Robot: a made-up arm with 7 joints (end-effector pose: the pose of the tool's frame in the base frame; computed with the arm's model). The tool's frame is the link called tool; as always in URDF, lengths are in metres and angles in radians. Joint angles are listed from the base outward.
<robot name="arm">
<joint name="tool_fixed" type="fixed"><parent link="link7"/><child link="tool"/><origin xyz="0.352 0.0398 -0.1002"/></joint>
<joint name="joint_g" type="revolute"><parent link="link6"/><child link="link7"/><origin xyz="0.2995 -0.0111 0.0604"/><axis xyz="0 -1 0"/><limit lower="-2.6" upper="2.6" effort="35" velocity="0.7"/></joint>
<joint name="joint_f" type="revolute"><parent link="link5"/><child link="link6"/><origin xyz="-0.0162 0.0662 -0.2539"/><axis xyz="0 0 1"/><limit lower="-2.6" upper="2.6" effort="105" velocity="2.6"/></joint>
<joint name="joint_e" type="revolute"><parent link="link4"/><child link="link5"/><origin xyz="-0.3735 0.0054 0.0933"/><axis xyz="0 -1 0"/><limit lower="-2.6" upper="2.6" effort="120" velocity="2.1"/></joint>
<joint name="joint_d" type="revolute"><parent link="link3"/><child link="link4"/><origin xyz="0.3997 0.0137 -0.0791"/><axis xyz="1 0 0"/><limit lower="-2.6" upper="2.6" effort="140" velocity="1.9"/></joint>
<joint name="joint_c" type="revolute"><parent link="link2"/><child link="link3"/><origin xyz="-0.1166 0.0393 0.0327"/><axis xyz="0 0 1"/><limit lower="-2.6" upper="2.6" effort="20" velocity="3"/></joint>
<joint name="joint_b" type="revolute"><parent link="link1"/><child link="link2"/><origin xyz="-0.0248 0.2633 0.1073"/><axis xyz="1 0 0"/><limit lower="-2.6" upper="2.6" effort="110" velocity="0.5"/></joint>
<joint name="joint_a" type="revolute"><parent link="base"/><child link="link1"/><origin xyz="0 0 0.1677"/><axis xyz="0 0 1"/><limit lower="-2.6" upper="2.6" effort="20" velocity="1.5"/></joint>
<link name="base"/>
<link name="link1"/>
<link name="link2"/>
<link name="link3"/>
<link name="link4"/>
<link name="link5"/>
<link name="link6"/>
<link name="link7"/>
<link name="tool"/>
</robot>
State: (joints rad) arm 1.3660 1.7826 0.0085 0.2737 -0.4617 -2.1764 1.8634
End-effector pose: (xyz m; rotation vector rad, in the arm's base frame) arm -0.1368 -0.1548 0.0226 -0.3626 0.0789 0.4349
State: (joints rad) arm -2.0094 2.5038 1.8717 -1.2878 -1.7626 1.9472 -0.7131
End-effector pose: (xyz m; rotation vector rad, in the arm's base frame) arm 1.0898 0.0931 0.3120 -0.5521 -0.0018 -0.0545
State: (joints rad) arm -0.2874 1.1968 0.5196 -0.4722 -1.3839 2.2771 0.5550
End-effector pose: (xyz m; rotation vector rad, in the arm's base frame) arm -0.5234 0.4914 0.9059 1.9634 -0.1886 2.0780
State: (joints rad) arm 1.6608 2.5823 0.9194 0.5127 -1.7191 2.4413 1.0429
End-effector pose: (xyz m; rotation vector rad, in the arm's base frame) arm 0.2741 -0.1080 -0.1395 -0.4035 -0.2274 0.4988
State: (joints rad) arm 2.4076 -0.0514 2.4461 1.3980 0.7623 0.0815 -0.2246
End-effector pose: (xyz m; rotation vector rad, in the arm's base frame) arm -0.1964 -1.0600 0.3848 0.8084 -1.3903 -1.4915
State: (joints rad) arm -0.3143 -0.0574 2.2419 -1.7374 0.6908 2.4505 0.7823
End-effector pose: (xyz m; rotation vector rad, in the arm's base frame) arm 0.3595 0.0775 -0.1653 1.2848 -0.4805 -1.4338
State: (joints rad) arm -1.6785 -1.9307 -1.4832 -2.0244 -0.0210 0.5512 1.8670
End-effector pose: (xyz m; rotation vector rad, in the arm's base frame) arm -0.0300 -0.0158 0.5934 -1.4472 2.4890 -0.0975
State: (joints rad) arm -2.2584 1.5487 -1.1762 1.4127 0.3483 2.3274 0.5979
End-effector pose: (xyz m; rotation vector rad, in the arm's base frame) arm -0.0856 0.1670 0.7844 1.9304 1.6976 1.5706
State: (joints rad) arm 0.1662 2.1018 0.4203 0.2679 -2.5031 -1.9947 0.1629
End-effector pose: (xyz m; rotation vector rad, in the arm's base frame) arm 0.1487 0.3422 -0.2689 -0.3262 0.4392 0.7188
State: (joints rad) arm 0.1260 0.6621 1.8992 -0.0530 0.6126 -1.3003 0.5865
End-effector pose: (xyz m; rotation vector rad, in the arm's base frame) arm 0.2138 0.5560 0.6240 1.4597 -0.6357 0.2954
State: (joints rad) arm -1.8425 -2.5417 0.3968 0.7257 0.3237 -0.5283 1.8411
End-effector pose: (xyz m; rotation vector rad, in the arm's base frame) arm 0.3920 -0.2718 0.1968 -1.7336 0.1341 0.2478
